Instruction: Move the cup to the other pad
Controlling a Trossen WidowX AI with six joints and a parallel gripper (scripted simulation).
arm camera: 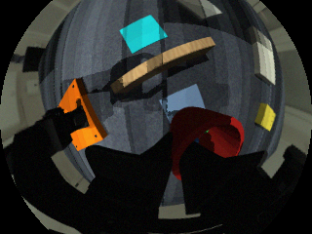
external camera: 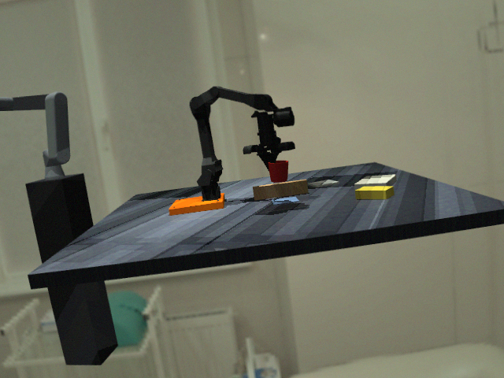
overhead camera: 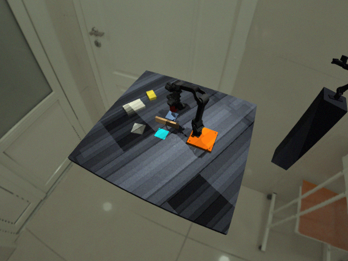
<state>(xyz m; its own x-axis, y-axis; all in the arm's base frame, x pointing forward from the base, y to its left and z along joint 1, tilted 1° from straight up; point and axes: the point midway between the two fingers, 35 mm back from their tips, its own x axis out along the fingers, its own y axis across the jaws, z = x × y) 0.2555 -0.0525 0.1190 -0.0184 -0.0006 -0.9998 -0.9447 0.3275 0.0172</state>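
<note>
Right now the teal pad is 10 mm behind my gripper tip, 210 mm to the left of it and 120 mm below it. Round my gripper tip: wooden block: 10 mm ahead, 100 mm to the left, 100 mm below; light blue pad: 40 mm ahead, 10 mm to the right, 120 mm below; cup: 30 mm ahead, 10 mm to the right.
</note>
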